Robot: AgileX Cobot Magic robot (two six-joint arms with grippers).
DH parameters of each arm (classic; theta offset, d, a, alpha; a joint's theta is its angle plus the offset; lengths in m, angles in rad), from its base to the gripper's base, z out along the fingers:
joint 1: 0 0.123 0 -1.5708
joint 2: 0.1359 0 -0.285 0
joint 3: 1.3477 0 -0.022 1.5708
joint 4: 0 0.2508 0 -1.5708
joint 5: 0 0 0.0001 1.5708
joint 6: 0 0.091 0 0
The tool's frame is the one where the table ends.
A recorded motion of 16 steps. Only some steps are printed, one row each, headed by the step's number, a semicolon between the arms.
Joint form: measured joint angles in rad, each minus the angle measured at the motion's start. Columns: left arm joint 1, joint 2, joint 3, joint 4, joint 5, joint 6; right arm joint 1, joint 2, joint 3, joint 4, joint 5, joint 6.
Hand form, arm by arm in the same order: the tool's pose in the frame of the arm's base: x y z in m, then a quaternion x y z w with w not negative. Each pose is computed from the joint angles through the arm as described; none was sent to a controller.
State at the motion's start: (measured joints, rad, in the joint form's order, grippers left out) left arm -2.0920 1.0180 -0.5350 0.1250 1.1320 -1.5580; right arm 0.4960 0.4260 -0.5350 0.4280 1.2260 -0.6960
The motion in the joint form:
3: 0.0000 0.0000 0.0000 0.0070 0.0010 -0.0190; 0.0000 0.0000 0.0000 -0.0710 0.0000 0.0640
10: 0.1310 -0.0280 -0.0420 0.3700 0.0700 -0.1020; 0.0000 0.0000 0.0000 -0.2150 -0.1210 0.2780
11: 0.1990 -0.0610 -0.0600 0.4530 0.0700 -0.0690; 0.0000 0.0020 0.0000 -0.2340 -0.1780 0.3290
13: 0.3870 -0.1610 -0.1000 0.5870 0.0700 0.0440; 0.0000 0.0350 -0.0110 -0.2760 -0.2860 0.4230
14: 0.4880 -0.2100 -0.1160 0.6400 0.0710 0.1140; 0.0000 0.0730 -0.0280 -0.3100 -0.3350 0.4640
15: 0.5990 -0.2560 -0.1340 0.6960 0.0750 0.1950; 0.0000 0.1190 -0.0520 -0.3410 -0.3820 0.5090
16: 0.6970 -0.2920 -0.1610 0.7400 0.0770 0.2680; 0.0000 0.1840 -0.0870 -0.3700 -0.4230 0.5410
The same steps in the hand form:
3: -0.0546 -0.1168 0.2169 0.27987 0.95791 -0.03594 0.05276; 0.0264 0.0483 0.2726 -0.49581 0.80850 0.15878 0.27439
10: -0.0118 -0.1347 0.2396 0.22777 0.94585 -0.07493 0.21882; 0.0411 0.0418 0.2753 -0.40212 0.85017 0.11785 0.31879
11: 0.0033 -0.1365 0.2519 0.21631 0.93706 -0.09508 0.25707; 0.0459 0.0421 0.2781 -0.37542 0.85322 0.11785 0.34233
13: 0.0390 -0.1259 0.2817 0.17520 0.91837 -0.12239 0.33305; 0.0588 0.0445 0.2854 -0.32827 0.85728 0.11684 0.37902
14: 0.0551 -0.1147 0.2949 0.15407 0.90805 -0.12053 0.37038; 0.0684 0.0465 0.2906 -0.31076 0.85897 0.10945 0.39195
15: 0.0703 -0.1001 0.3083 0.13178 0.89560 -0.10577 0.41151; 0.0790 0.0495 0.2971 -0.29234 0.86074 0.10487 0.40332
16: 0.0811 -0.0860 0.3223 0.11010 0.88351 -0.09016 0.44627; 0.0926 0.0544 0.3043 -0.28107 0.86253 0.09823 0.40913

